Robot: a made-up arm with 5 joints.
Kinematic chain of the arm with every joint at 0, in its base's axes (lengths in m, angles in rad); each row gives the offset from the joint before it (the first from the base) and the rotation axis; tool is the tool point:
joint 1: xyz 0 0 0.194 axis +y
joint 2: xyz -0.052 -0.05 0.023 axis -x
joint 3: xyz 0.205 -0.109 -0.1 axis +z
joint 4: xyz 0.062 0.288 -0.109 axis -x
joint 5: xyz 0 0.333 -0.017 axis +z
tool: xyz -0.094 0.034 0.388
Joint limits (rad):
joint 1: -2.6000..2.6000
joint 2: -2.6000..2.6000
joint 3: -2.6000..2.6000
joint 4: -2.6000..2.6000
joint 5: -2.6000..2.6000
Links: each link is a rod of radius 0.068 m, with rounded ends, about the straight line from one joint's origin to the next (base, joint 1, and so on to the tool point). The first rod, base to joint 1, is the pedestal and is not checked.
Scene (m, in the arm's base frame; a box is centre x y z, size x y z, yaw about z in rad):
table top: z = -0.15
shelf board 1: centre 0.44 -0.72 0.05 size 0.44 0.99 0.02 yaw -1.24
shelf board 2: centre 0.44 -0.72 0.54 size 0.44 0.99 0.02 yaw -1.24
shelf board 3: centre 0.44 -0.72 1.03 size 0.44 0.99 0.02 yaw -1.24
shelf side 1: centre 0.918 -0.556 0.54 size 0.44 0.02 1 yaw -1.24
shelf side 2: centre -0.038 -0.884 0.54 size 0.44 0.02 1 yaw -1.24
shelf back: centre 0.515 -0.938 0.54 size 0.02 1.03 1 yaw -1.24
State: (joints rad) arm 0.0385 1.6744 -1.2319 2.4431 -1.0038
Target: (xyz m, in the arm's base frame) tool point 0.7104 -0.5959 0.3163
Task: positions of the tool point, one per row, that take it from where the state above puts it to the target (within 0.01 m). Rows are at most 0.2 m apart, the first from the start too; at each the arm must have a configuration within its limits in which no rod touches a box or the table.
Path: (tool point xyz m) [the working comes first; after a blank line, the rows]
Joints at the target: 0.7737 2.2502 -1.3598 2.3188 -1.0140
Straight joint move there: clear.

1: 0.4521 -0.7655 0.4040
2: 0.5783 -0.6944 0.3931
3: 0.7104 -0.5959 0.3163

